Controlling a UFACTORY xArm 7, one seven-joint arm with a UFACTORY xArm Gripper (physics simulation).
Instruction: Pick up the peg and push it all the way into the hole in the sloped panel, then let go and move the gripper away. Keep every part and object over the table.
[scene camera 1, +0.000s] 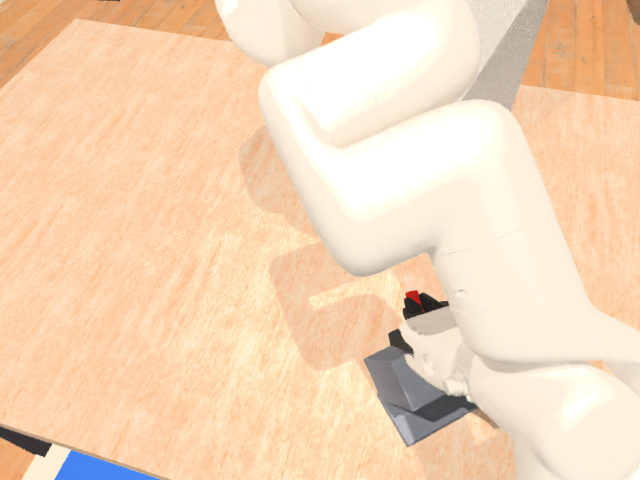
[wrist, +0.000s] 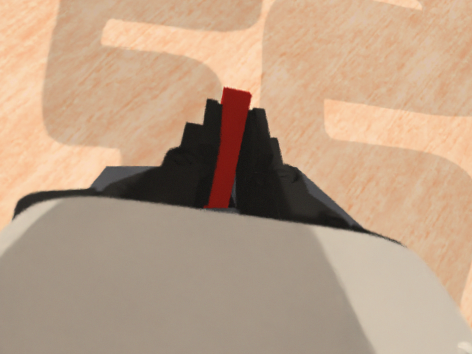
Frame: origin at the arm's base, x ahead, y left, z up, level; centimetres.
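Seen in the pictures: gripper, fingertip midpoint: (scene camera 1: 415, 306) (wrist: 229, 131).
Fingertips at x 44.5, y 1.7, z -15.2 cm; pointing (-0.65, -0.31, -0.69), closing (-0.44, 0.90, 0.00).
Observation:
A point is followed by its place in that frame.
The red peg (scene camera 1: 413, 296) {x 43.8, y 1.3, z -14.0 cm} (wrist: 232, 145) {x 45.1, y 2.2, z -14.9 cm} is held between the black fingers of my gripper (scene camera 1: 419, 305) {x 44.5, y 1.7, z -15.2 cm} (wrist: 229, 131) {x 44.5, y 1.7, z -15.2 cm}, which is shut on it. In the wrist view the peg leans slightly, and its lower end is hidden by the pale gripper body. The dark grey sloped panel (scene camera 1: 385, 376) {x 53.0, y -1.2, z -16.8 cm} (wrist: 122, 175) {x 49.0, y -2.3, z -20.1 cm} stands on its base below and beside my gripper in the scene view. Parts of the panel show behind the fingers in the wrist view. The gripper body and arm cover part of the panel, and the hole does not show in either view.
The light wooden table (scene camera 1: 155, 206) {x 24.7, y -41.1, z -25.6 cm} (wrist: 165, 95) {x 41.7, y -4.9, z -25.6 cm} lies under everything, with the arm's shadows on it. Its front edge runs along the lower left of the scene view. The white arm reaches over the right half of the table. A grey pedestal (scene camera 1: 498, 67) {x 11.5, y 10.8, z -4.2 cm} stands at the back right.

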